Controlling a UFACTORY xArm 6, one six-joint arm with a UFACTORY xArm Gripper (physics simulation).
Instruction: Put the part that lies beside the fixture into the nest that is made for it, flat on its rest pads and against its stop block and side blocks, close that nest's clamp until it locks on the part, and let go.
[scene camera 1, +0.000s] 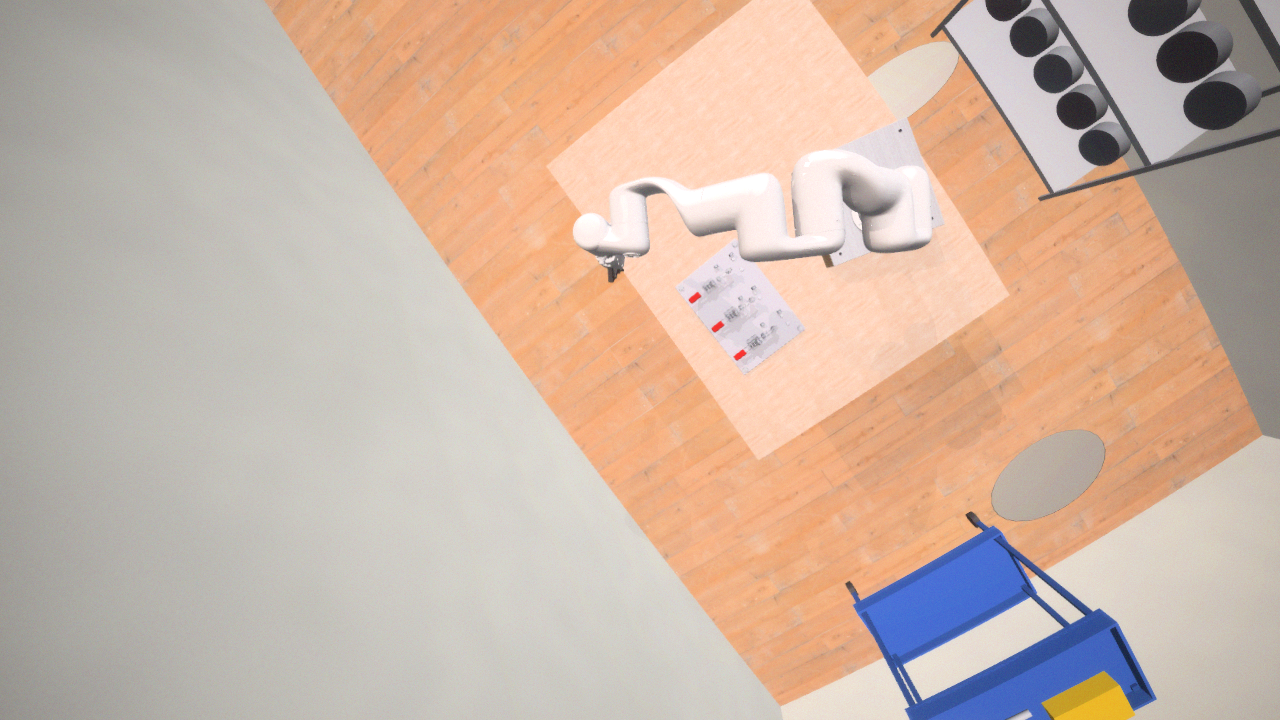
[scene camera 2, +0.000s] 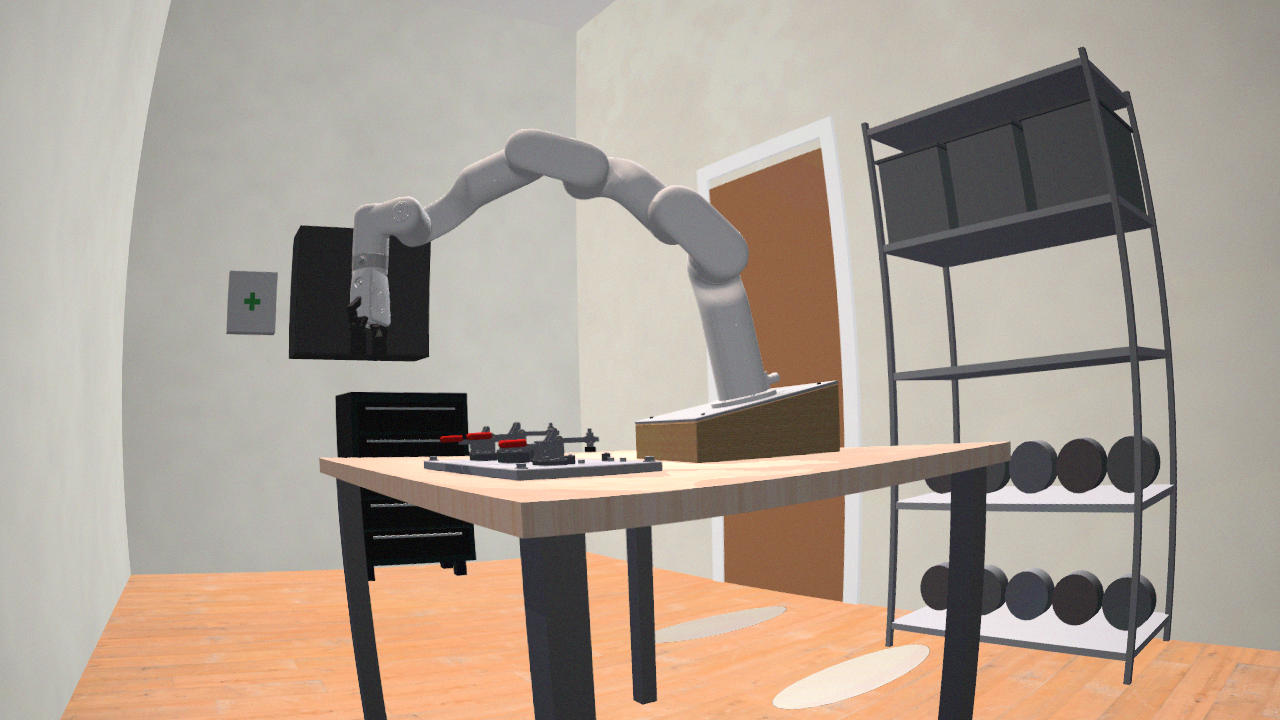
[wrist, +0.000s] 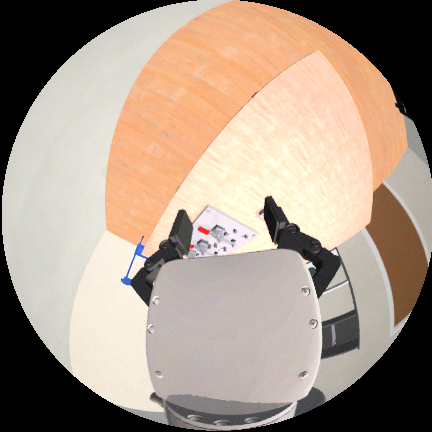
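Seen in the pictures: gripper, between the fingertips: (scene camera 2: 369, 357) (wrist: 225, 211); arm's base, origin of its link: (scene camera 2: 744, 401).
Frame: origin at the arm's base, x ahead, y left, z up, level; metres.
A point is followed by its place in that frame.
My gripper (scene camera 1: 612, 273) @[x 0.584, y -0.388, z 0.097 m] (scene camera 2: 367, 340) @[x 0.584, y -0.388, z 0.097 m] (wrist: 225, 211) @[x 0.584, y -0.388, z 0.097 m] is open and empty, pointing down high above the table's edge, away from the fixture. The fixture plate (scene camera 1: 687, 286) @[x 0.514, y -0.206, z -0.089 m] (scene camera 2: 590, 468) @[x 0.462, y 0.126, z -0.093 m] (wrist: 212, 213) @[x 0.517, y -0.215, z -0.089 m] lies on the table with three toggle clamps; their red handles (scene camera 1: 716, 326) (scene camera 2: 512, 443) (wrist: 203, 230) lie low and nearly level. One clamp arm reaches level over the plate in scene camera 2. The part (wrist: 260, 214) @[x 0.386, y -0.298, z -0.086 m] lies beside the fixture, a small edge showing next to the right finger in the wrist view. The arm hides it in scene camera 1. Nest details are too small to tell.
The wooden table (scene camera 1: 850, 385) @[x 0.352, y 0.367, z -0.104 m] (scene camera 2: 751, 479) @[x 0.431, y 0.379, z -0.104 m] (wrist: 300, 125) @[x 0.481, y -0.562, z -0.104 m] carries the arm's wedge base (scene camera 2: 769, 429) @[x 0.043, y 0.093, z -0.054 m]. The arm passes over the table beside the fixture. A shelf rack (scene camera 2: 886, 313) and a blue cart (scene camera 1: 939, 586) stand away from the table.
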